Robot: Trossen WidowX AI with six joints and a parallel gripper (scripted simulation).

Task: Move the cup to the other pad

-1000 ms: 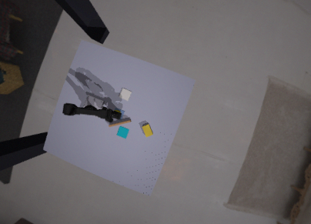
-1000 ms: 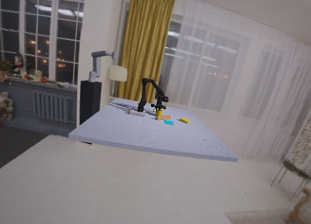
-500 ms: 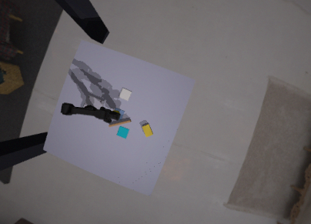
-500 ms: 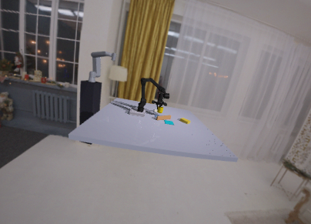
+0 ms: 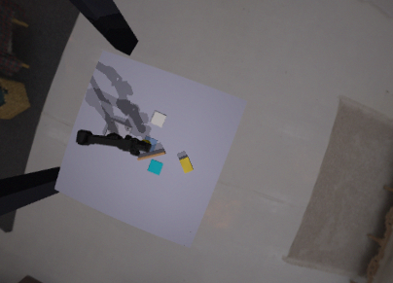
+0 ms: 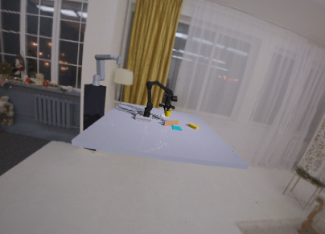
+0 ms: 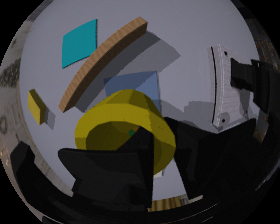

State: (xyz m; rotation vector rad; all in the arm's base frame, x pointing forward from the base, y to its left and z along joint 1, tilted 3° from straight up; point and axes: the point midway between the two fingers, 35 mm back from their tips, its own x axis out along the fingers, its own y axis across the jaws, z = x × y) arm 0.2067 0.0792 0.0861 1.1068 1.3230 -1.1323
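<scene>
The cyan pad lies 16 cm ahead of my gripper tip, 14 cm to the right of it and 11 cm below it. The rest, counted from my gripper tip: thin wooden bar 9 cm below, 9 cm ahead, 7 cm to the right; then yellow cup 2 cm ahead; then white square 21 cm to the left, 10 cm below.
</scene>
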